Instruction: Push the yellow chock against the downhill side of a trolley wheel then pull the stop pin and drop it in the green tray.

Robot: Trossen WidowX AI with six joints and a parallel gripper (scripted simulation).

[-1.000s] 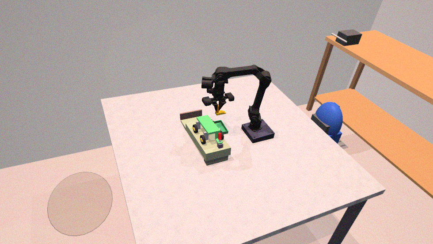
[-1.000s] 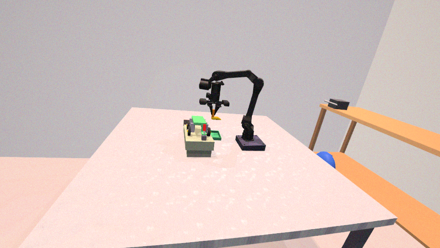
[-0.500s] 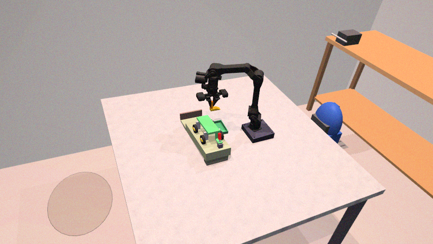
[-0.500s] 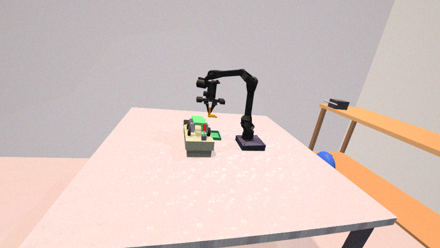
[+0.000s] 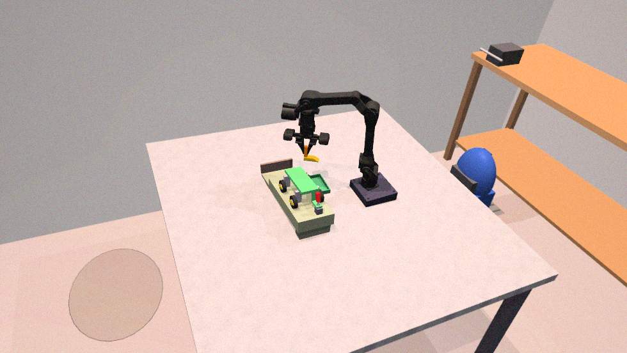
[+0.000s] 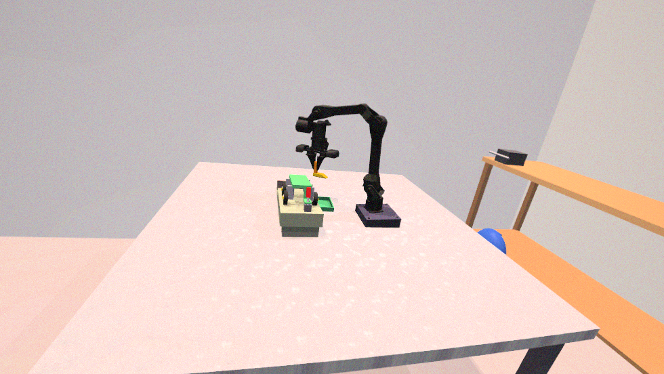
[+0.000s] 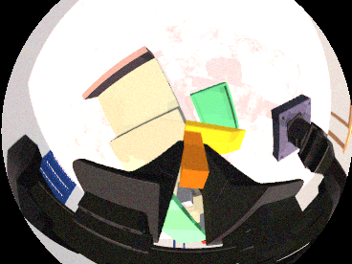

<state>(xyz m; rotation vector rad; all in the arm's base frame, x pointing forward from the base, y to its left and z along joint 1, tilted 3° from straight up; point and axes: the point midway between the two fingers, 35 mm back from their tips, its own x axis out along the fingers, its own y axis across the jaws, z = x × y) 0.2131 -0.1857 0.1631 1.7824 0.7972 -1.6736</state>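
Now: gripper tip 2 cm past the yellow chock, 1 cm to the right of it and 1 cm above it. Also, from my gripper tip: trolley: 11 cm ahead, 15 cm to the left, 4 cm below; brown end wall: 7 cm ahead, 12 cm to the right, 12 cm below; green tray: 4 cm behind, 5 cm to the left, 16 cm below.
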